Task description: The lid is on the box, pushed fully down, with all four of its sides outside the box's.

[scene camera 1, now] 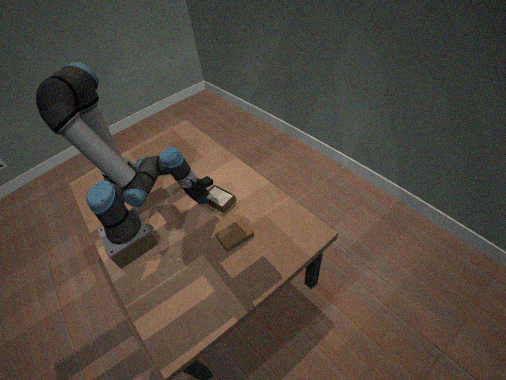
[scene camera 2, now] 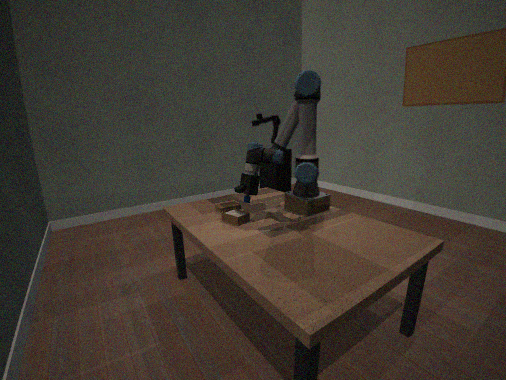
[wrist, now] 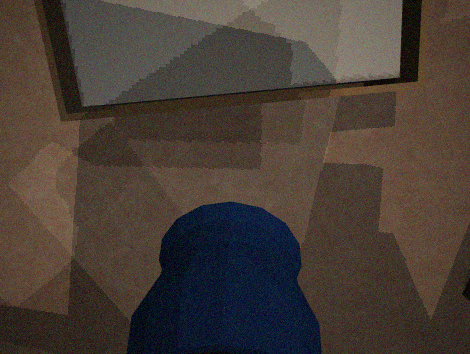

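Pixels of known places: hand at its tool point: (scene camera 1: 203,200) (scene camera 2: 246,202) (wrist: 229,263); arm's base at its link origin: (scene camera 1: 124,229) (scene camera 2: 305,193).
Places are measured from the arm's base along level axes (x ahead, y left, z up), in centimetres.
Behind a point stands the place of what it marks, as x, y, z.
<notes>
The box (scene camera 1: 221,197) @(41.2, -16.3, -5.6) (scene camera 2: 235,216) @(44.6, -9.8, -4.9) (wrist: 200,55) @(38.3, -13.6, -5.6) stands open side up on the table, with brown walls and a pale inner floor; its near part fills the top of the wrist view. The lid (scene camera 1: 234,236) @(30.3, -35.2, -6.9) (scene camera 2: 227,205) @(32.6, -32.7, -6.9) lies apart from the box, flat on the table with its brown closed face up. My suction cup (scene camera 1: 203,201) (scene camera 2: 247,199) (wrist: 230,240) is blue and bears nothing. It hangs low above the table, just beside the box on the robot-base side. The lid does not show in the wrist view. The lid's underside is hidden.
The arm's base stands on a brown block (scene camera 1: 137,250) @(-1.4, -9.1, -5.3) (scene camera 2: 307,204) @(9.7, 8.3, -2.7) at one side of the table (scene camera 1: 295,220) @(53.5, -48.7, -9.6) (scene camera 2: 350,270) @(42.9, 51.3, -9.6). A dark cabinet-like object (scene camera 2: 276,172) stands behind the arm. An orange panel (scene camera 2: 455,70) hangs on the wall. Patchy shadows cross the table top.
</notes>
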